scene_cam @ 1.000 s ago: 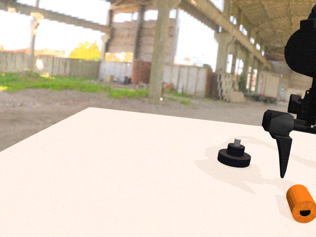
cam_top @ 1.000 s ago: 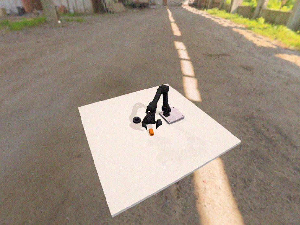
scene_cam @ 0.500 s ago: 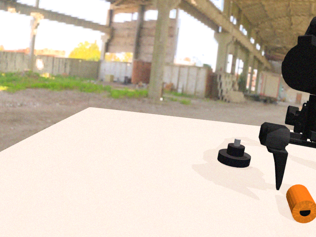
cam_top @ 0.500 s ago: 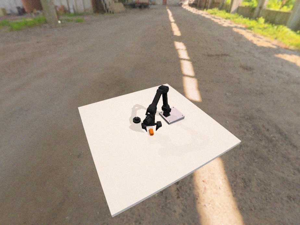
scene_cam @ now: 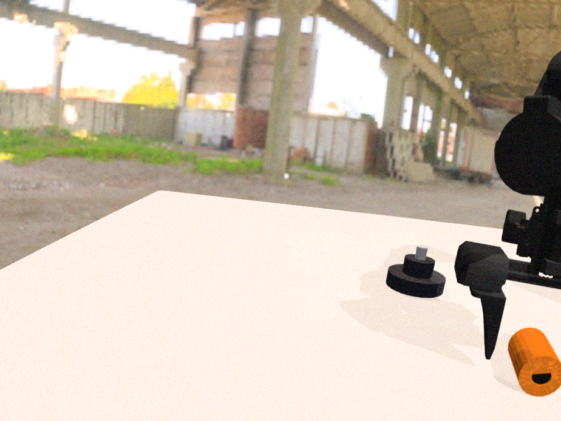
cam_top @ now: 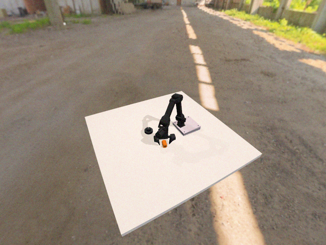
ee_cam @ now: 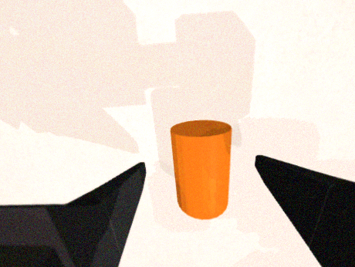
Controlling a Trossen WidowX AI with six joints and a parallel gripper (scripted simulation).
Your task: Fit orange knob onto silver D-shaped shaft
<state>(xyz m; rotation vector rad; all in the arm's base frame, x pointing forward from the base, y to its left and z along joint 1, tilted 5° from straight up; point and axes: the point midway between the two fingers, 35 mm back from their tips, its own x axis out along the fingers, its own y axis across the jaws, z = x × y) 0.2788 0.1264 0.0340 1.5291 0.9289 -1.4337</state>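
Now: gripper tip 10 mm to the left of the orange knob, 10 mm below it and 10 mm past it. Round my gripper tip: black round pedestal (240 mm to the right, 30 mm ahead, 20 mm above).
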